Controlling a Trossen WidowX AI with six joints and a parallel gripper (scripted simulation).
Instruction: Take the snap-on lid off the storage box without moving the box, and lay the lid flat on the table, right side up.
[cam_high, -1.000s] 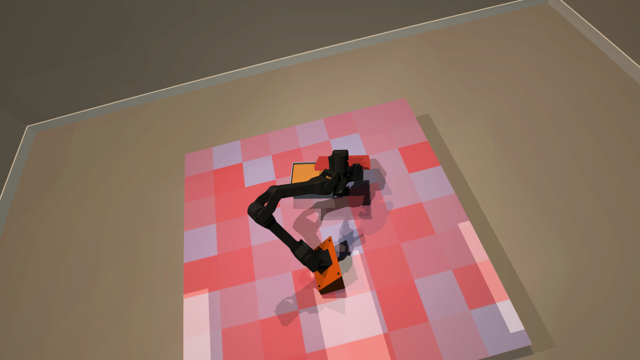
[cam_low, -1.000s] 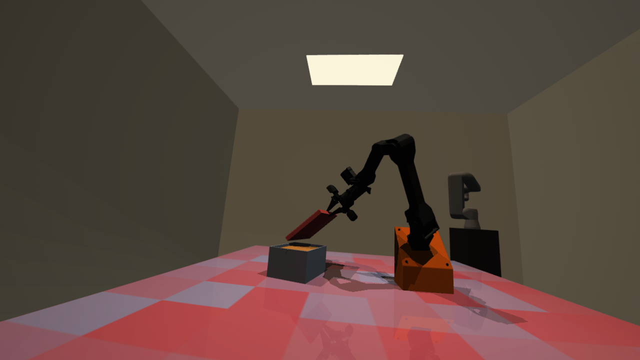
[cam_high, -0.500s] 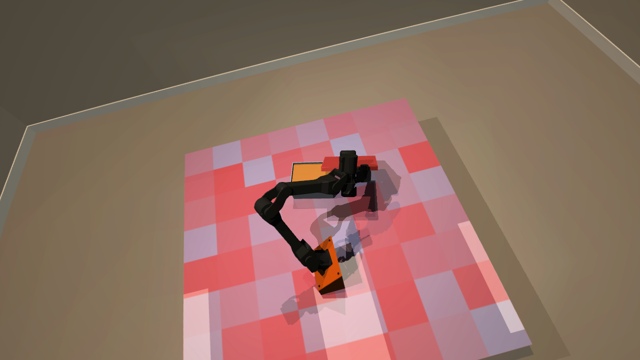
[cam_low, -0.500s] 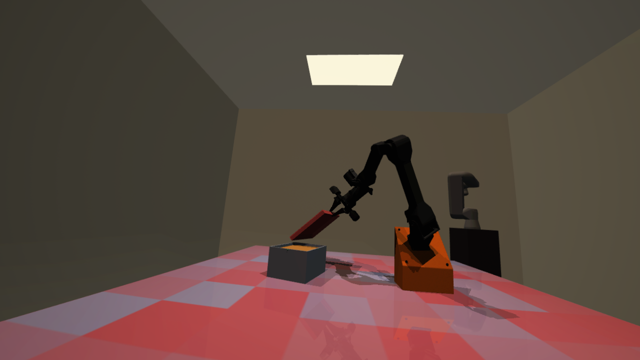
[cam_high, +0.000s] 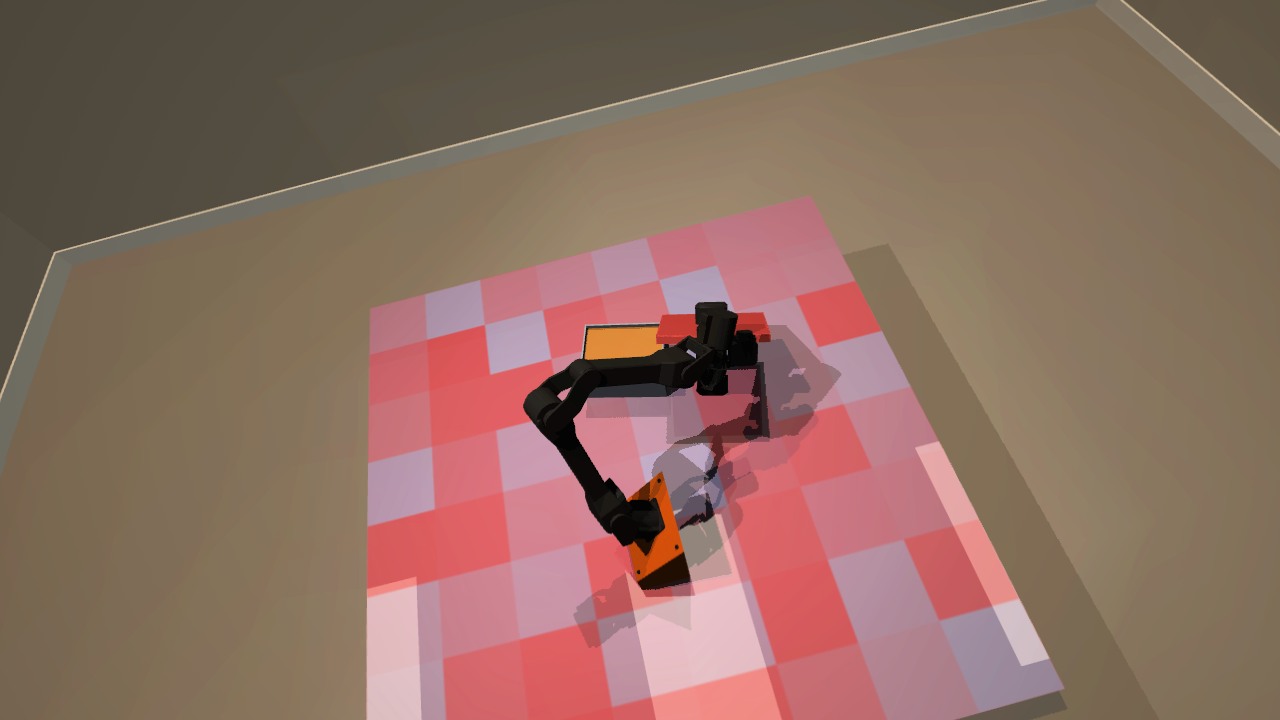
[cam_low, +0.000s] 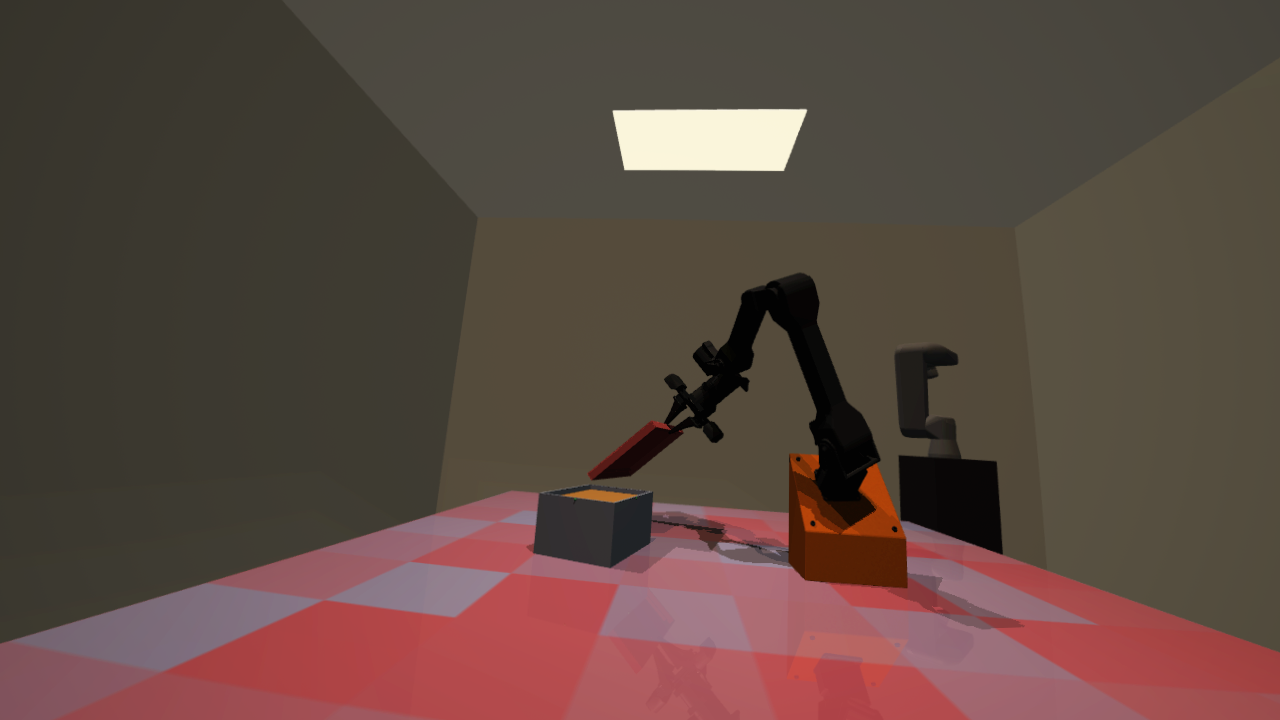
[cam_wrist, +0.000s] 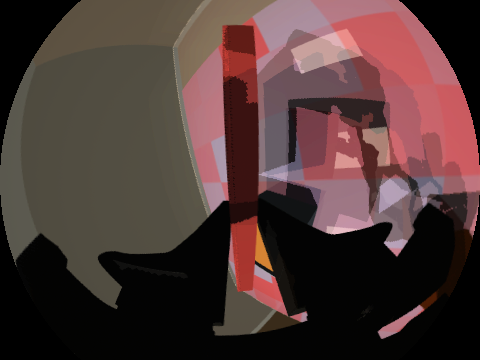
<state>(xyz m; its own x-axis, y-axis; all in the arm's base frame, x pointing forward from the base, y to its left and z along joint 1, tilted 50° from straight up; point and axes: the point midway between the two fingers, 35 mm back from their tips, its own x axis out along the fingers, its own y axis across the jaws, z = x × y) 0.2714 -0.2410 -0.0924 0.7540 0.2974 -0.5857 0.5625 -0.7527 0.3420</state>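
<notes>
My gripper tip is 6 cm short of the lid, 5 cm above it and 2 cm to the left of it. Also, from my gripper tip: storage box 18 cm to the left, 18 cm below, 13 cm ahead.
</notes>
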